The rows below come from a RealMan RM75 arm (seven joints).
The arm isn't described. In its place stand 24 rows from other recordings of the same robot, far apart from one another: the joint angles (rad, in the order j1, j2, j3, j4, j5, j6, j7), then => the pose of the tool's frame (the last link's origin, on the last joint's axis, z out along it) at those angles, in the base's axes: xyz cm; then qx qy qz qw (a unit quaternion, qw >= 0).
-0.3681, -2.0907, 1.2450, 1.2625, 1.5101, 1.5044, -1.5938 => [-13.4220, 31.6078, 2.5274, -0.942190, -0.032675, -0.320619, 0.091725]
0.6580, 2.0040, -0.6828, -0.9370, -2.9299, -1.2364, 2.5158 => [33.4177, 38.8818, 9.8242, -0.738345, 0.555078, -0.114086, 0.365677]
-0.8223, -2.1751, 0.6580, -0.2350, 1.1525, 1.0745, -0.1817 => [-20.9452, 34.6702, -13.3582, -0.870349, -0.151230, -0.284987, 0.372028]
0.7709, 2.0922, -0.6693, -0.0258, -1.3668, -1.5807, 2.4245 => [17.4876, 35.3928, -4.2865, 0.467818, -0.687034, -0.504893, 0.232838]
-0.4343, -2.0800, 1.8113, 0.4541, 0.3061, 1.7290, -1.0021 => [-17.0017, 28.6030, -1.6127, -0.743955, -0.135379, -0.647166, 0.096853]
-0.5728, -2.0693, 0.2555, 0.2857, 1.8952, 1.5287, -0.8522 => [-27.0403, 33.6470, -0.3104, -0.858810, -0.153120, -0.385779, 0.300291]
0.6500, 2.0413, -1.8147, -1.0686, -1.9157, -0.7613, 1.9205 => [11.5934, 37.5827, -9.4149, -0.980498, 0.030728, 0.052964, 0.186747]
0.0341, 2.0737, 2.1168, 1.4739, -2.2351, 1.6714, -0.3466 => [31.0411, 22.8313, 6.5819, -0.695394, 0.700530, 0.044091, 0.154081]
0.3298, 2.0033, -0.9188, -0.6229, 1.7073, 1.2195, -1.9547 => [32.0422, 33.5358, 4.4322, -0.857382, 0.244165, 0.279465, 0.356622]
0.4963, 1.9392, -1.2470, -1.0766, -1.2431, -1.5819, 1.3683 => [12.4002, 33.7970, 6.7811, -0.916373, -0.075781, 0.382300, 0.091455]
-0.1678, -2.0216, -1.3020, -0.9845, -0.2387, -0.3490, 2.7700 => [-27.9265, 35.7597, -0.1898, -0.705395, -0.368559, -0.291582, 0.530624]
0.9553, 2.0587, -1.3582, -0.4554, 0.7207, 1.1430, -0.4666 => [21.6018, 38.8258, -8.2386, -0.840191, 0.501313, -0.161311, 0.129398]
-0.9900, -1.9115, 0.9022, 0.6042, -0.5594, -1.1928, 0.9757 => [-20.0235, 46.5621, 4.1335, -0.914060, -0.317058, 0.080889, 0.239636]
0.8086, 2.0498, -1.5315, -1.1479, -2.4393, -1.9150, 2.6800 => [15.0580, 31.4257, -2.5508, 0.884683, -0.341391, 0.315492, 0.035386]
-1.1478, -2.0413, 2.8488, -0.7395, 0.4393, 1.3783, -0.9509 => [-26.7623, 40.8172, 4.6306, -0.972855, -0.004495, 0.194741, 0.124937]
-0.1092, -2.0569, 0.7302, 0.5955, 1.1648, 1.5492, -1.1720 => [-34.5852, 24.8847, 8.5125, -0.733271, -0.271927, -0.459728, 0.420738]
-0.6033, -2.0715, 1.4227, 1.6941, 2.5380, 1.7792, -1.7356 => [-11.7016, 32.6886, 2.8605, -0.954958, 0.183896, 0.217804, 0.082459]
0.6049, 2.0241, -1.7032, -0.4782, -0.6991, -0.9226, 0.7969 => [20.2317, 38.6692, -6.0665, -0.907865, 0.094241, 0.282286, 0.295320]
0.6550, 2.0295, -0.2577, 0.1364, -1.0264, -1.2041, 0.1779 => [30.1201, 38.2307, 1.0864, -0.668171, 0.226881, 0.334296, 0.624755]
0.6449, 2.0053, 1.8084, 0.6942, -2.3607, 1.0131, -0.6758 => [28.6198, 38.2178, -3.4204, -0.849751, 0.470381, -0.087894, 0.221222]
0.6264, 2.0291, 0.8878, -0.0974, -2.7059, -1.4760, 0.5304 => [27.8051, 35.1355, 0.4363, -0.791223, 0.140276, 0.401352, 0.439552]
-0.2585, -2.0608, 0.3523, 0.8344, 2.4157, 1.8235, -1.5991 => [-36.7172, 20.7953, 4.9242, -0.870686, -0.452294, -0.155912, 0.114133]
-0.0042, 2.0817, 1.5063, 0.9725, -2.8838, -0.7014, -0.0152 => [31.8726, 31.4564, 6.6407, -0.621727, 0.220501, 0.266117, 0.702863]
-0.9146, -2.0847, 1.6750, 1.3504, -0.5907, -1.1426, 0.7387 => [-1.1821, 39.3306, -5.1412, -0.965274, 0.045368, 0.080868, 0.244232]
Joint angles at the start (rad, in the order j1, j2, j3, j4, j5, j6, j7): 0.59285, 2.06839, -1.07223, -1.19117, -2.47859, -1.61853, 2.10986
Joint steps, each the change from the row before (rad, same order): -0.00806, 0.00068, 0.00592, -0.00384, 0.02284, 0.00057, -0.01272; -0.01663, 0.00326, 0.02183, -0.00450, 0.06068, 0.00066, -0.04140; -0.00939, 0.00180, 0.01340, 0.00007, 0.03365, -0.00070, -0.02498; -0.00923, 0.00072, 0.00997, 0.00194, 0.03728, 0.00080, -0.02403; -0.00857, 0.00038, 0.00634, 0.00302, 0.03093, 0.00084, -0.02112; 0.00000, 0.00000, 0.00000, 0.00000, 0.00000, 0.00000, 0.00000; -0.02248, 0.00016, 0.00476, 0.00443, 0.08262, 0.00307, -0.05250; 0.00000, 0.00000, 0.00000, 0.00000, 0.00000, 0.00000, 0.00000
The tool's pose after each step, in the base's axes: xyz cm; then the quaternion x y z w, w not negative. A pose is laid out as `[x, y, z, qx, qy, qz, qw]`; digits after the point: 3 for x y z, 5 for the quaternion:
[21.882, 35.324, 2.589, -0.95234, 0.27113, -0.08344, 0.11211]
[21.626, 35.132, 2.717, -0.95792, 0.26056, -0.04973, 0.10971]
[21.537, 35.002, 2.800, -0.96042, 0.25476, -0.03090, 0.10830]
[21.415, 34.885, 2.864, -0.96265, 0.24852, -0.01143, 0.10682]
[21.356, 34.758, 2.892, -0.96427, 0.24308, 0.00405, 0.10529]
[21.356, 34.758, 2.892, -0.96427, 0.24308, 0.00405, 0.10529]
[21.052, 34.421, 2.926, -0.96805, 0.22536, 0.04222, 0.10158]
[21.052, 34.421, 2.926, -0.96805, 0.22536, 0.04222, 0.10158]

